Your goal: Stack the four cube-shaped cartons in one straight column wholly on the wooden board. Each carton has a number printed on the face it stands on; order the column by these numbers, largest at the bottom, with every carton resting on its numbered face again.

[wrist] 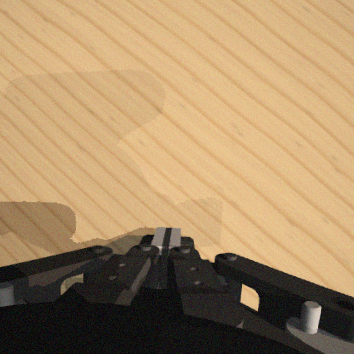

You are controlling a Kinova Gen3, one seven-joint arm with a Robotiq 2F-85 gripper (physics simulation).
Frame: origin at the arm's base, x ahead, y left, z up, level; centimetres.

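Seen in the pictures: gripper, fingertip midpoint: (pixel 168 243).
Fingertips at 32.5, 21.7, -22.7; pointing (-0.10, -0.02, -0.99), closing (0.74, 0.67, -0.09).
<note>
A point is followed by its place in that frame, as x, y, z.
My gripper (pixel 168 243) @[32.5, 21.7, -22.7] is shut at the bottom middle of the wrist view, with its two fingertips together and no carton between them. It is above a light wood-grained surface (pixel 240 130) @[30.8, 29.4, -23.8]. None of the four cartons can be made out in this view, and no printed number shows. I cannot tell whether this surface is the wooden board or the table top, as no board edge shows. The area below and behind the gripper's body is hidden.
Soft shadows of the arm and gripper fall on the wood at the left and the middle. The dark finger links cover the bottom of the view. No container or obstacle can be made out.
</note>
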